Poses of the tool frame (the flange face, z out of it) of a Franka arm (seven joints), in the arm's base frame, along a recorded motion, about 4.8 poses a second.
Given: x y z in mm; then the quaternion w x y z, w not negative.
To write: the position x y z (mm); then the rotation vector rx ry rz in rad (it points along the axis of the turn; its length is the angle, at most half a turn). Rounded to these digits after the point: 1 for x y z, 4 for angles.
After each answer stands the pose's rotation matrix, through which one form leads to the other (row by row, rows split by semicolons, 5 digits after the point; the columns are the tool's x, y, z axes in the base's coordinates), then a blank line. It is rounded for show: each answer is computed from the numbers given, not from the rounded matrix.
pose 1, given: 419.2 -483.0 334.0 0.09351 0.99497 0.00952 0.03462
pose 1, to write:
419.2 -483.0 334.0 2.9524 0.0282 0.1027
0.99742 0.01247 0.07067; 0.02542 -0.98233 -0.18542; 0.06711 0.18674 -0.98011

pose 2, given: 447.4 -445.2 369.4 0.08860 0.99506 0.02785 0.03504
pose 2, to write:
447.4 -445.2 369.4 2.9612 0.0829 0.1043
0.99599 0.04922 0.07467; 0.06163 -0.98275 -0.17437; 0.06480 0.17828 -0.98184

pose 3, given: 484.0 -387.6 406.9 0.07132 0.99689 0.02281 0.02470
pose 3, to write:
484.0 -387.6 406.9 2.9971 0.0686 0.0743
0.99774 0.04195 0.05250; 0.04900 -0.98879 -0.14107; 0.04599 0.14332 -0.98861

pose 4, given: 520.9 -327.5 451.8 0.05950 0.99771 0.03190 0.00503
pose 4, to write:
520.9 -327.5 451.8 3.0209 0.0966 0.0152
0.99791 0.06305 0.01383; 0.06425 -0.99088 -0.11841; 0.00624 0.11905 -0.99287

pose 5, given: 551.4 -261.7 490.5 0.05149 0.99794 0.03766 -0.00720
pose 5, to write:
551.4 -261.7 490.5 3.0363 0.1146 -0.0219
0.99706 0.07591 -0.01049; 0.07442 -0.99186 -0.10331; -0.01825 0.10222 -0.99459

